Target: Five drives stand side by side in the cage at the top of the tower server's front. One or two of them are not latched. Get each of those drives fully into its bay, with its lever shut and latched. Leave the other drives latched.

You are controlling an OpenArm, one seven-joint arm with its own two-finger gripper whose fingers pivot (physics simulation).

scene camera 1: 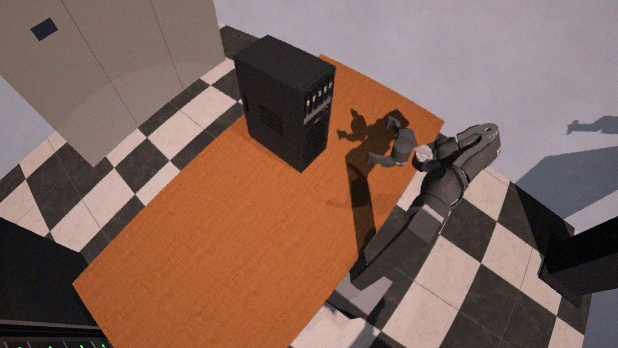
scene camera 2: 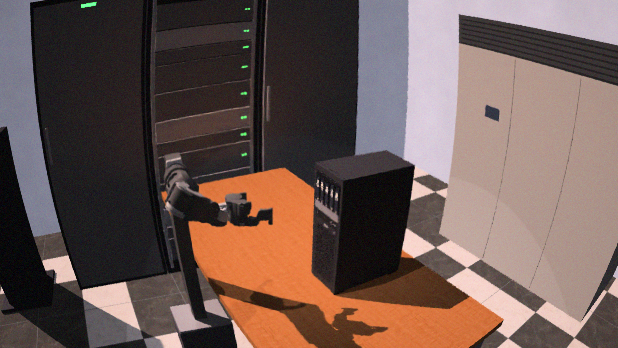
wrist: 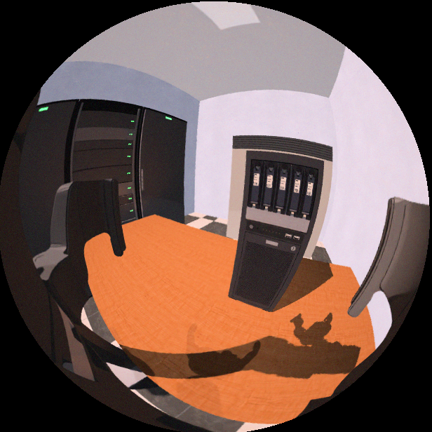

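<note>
The black tower server (scene camera 1: 272, 95) (scene camera 2: 375, 220) (wrist: 262, 272) stands upright on the table. Five dark drives with white labels stand side by side in the cage at the top of its front. In the wrist view they are the first (wrist: 256, 184), second (wrist: 269, 186), third (wrist: 282, 189), fourth (wrist: 296, 191) and fifth (wrist: 309, 194) from the left. Their fronts look level, and no lever visibly swings out. The latches are too small to judge. My gripper (scene camera 1: 379, 140) (scene camera 2: 257, 206) (wrist: 218, 240) is wide open and empty, in front of the server and apart from it.
The orange table (scene camera 1: 215, 225) (scene camera 2: 250, 255) (wrist: 165, 295) bears the server and the arm's shadow. Dark server racks (scene camera 2: 95, 150) (wrist: 162, 165) stand beyond one table end. A beige cabinet (scene camera 1: 115, 65) (scene camera 2: 540, 165) stands behind the tower. The arm's base (scene camera 2: 205, 320) stands beside the table edge.
</note>
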